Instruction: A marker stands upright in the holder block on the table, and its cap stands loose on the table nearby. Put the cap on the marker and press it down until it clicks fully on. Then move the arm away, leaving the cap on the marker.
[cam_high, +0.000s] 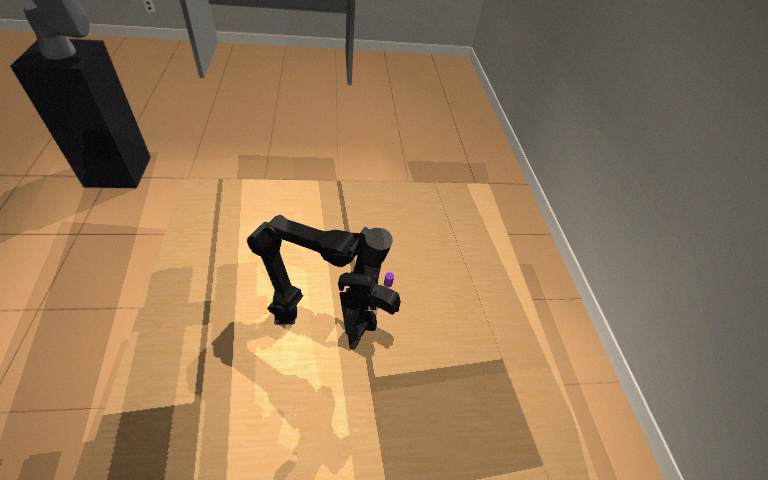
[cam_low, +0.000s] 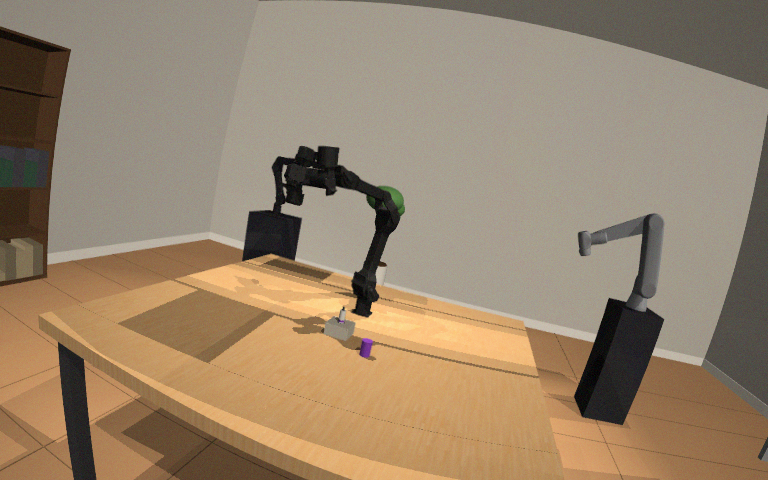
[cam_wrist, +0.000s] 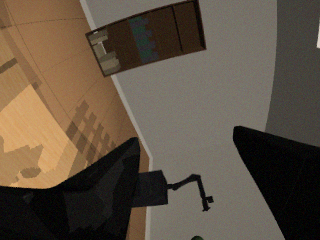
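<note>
My gripper tip is 44 cm to the right of the purple cap, 42 cm above it and 16 cm short of it. Round my gripper tip: pale holder block (42 cm below, 32 cm to the left, 7 cm ahead).
</note>
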